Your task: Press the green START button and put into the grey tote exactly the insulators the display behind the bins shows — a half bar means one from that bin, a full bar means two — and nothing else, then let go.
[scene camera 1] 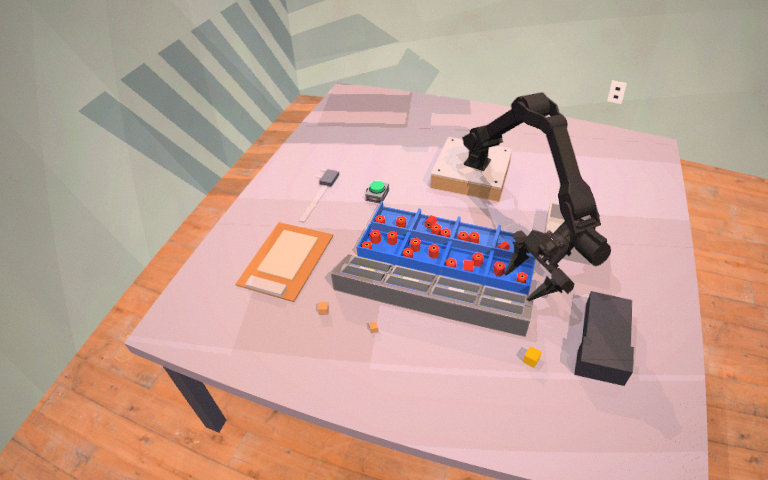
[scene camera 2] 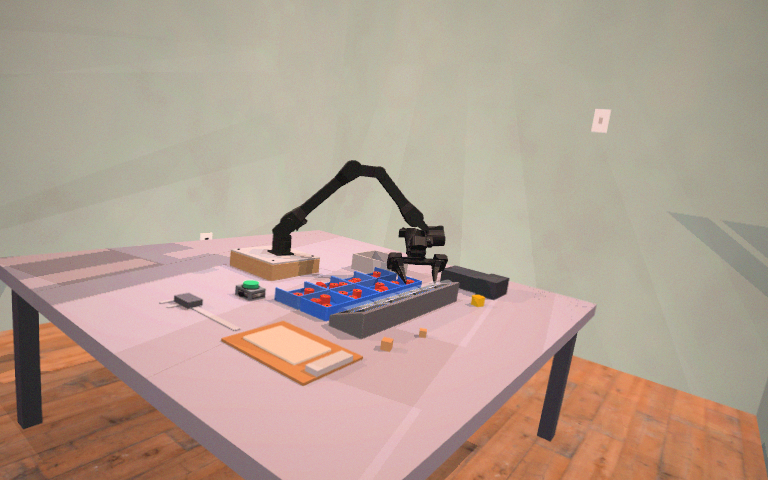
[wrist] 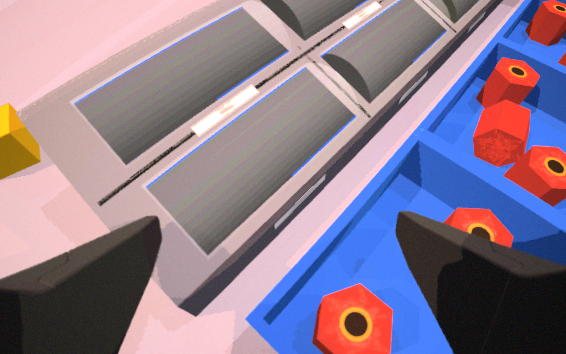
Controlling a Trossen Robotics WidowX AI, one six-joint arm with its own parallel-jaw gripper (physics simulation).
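Observation:
The green START button stands left of the bins. The blue bins hold red hexagonal insulators. My gripper is open and empty above the bins' right end and the display's edge. In the wrist view one upright insulator shows low between the fingers, in the end bin; another insulator is partly behind the right finger. The grey display has windows with grey curved surfaces and pale bars. The grey tote is partly behind the arm; its inside is hidden.
A dark box stands right of the display. A yellow cube and two orange cubes lie in front. An orange clipboard and a grey device with a pale strip lie left.

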